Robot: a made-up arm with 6 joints.
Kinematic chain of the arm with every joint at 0, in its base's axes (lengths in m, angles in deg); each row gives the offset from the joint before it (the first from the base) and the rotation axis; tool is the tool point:
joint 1: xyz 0 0 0.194 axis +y
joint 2: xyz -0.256 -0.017 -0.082 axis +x
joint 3: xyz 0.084 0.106 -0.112 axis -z
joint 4: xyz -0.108 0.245 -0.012 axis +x
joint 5: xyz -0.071 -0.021 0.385 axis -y
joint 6: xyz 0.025 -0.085 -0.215 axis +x
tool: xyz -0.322 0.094 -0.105
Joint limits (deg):
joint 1: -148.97..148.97
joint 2: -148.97..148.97
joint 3: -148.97..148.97
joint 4: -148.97..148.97
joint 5: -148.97..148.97
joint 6: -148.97..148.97
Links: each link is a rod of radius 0.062 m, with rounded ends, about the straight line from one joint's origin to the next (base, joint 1, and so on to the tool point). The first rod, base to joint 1, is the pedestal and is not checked.
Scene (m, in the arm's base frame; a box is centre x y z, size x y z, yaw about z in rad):
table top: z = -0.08
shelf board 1: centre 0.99 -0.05 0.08 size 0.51 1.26 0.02 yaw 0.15
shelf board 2: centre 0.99 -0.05 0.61 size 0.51 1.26 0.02 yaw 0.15
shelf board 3: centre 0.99 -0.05 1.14 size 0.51 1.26 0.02 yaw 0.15
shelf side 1: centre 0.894 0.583 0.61 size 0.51 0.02 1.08 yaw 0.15
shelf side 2: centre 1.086 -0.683 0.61 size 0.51 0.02 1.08 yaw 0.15
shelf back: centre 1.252 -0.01 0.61 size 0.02 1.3 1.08 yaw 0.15
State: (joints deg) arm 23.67 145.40 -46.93 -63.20 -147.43 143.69
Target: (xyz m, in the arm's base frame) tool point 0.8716 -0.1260 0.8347
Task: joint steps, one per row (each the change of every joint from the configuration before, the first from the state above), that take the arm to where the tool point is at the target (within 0.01 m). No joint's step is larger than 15 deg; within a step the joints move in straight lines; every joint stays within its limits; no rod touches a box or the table.
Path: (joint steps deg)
1: 14.35 -6.93 3.57 -8.96 5.92 0.73
2: 14.35 -6.94 3.57 -8.96 5.92 0.73
3: 14.34 -6.93 3.57 -8.96 5.91 0.73
4: 14.35 -6.93 3.57 -8.96 5.92 0.73
5: 14.35 -6.94 3.57 -8.96 5.92 0.73

